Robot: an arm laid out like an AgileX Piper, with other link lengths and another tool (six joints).
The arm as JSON. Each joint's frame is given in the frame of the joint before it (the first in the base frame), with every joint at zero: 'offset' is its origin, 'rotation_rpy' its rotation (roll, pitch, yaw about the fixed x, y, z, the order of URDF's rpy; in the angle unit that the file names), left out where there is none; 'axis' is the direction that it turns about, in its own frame. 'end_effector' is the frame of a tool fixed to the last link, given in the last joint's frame.
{
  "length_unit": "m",
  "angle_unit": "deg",
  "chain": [
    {
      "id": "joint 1",
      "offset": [
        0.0,
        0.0,
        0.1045
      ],
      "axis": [
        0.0,
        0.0,
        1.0
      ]
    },
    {
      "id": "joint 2",
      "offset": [
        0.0,
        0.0,
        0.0
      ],
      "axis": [
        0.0,
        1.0,
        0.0
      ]
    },
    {
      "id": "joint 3",
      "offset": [
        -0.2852,
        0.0,
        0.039
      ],
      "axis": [
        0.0,
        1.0,
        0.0
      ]
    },
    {
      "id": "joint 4",
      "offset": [
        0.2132,
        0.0,
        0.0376
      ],
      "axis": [
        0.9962,
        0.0,
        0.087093
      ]
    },
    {
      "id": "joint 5",
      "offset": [
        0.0,
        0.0,
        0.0
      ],
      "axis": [
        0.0,
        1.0,
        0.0
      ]
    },
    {
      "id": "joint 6",
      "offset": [
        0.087,
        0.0,
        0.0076
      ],
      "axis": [
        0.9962,
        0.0,
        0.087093
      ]
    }
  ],
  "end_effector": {
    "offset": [
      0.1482,
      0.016,
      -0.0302
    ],
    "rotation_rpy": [
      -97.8,
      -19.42,
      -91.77
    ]
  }
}
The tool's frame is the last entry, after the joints.
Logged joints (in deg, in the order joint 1, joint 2, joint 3, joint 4, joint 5, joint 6), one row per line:
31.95, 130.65, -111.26, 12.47, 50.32, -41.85
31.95, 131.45, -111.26, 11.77, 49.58, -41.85
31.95, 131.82, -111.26, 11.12, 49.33, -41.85
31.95, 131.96, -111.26, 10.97, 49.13, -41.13
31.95, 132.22, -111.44, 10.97, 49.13, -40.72
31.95, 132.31, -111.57, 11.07, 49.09, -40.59
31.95, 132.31, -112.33, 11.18, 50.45, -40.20
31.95, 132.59, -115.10, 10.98, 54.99, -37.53
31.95, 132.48, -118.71, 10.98, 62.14, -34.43
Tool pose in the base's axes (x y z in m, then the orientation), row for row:
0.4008, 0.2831, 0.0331, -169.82, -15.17, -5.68
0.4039, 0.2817, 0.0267, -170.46, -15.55, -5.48
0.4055, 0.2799, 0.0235, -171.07, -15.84, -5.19
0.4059, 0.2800, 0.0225, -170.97, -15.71, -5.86
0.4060, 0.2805, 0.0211, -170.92, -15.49, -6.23
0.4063, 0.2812, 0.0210, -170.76, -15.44, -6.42
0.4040, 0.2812, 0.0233, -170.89, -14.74, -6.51
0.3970, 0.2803, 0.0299, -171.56, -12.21, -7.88
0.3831, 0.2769, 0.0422, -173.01, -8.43, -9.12
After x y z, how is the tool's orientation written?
As angles about the fixed x, y, z axes (roll, pitch, yaw), in degrees.
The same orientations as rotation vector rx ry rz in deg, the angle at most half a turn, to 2 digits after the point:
-168.96, 6.37, -23.23
-169.52, 6.18, -23.81
-170.06, 5.86, -24.25
-170.03, 6.85, -24.13
-170.03, 7.41, -23.85
-169.89, 7.66, -23.79
-170.12, 7.92, -22.76
-171.08, 10.43, -19.16
-172.70, 12.99, -13.56

